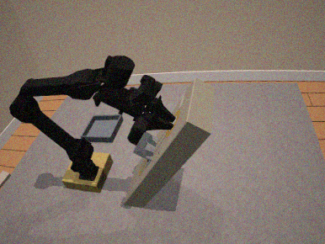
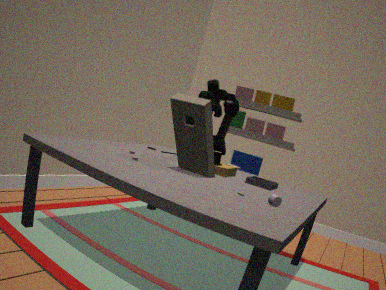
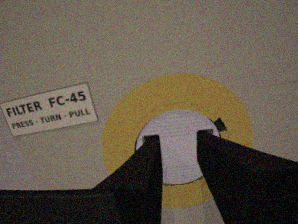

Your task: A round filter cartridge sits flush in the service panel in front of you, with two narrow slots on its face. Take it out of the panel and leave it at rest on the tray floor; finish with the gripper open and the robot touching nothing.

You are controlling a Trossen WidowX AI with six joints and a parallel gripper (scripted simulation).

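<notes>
Right now the round filter cartridge is 1 cm below my gripper tip and 1 cm ahead of it. The rest, counted from my gripper tip: shallow tray: 42 cm behind, 29 cm to the left, 27 cm below; grey bracket: 10 cm below, 10 cm behind.
</notes>
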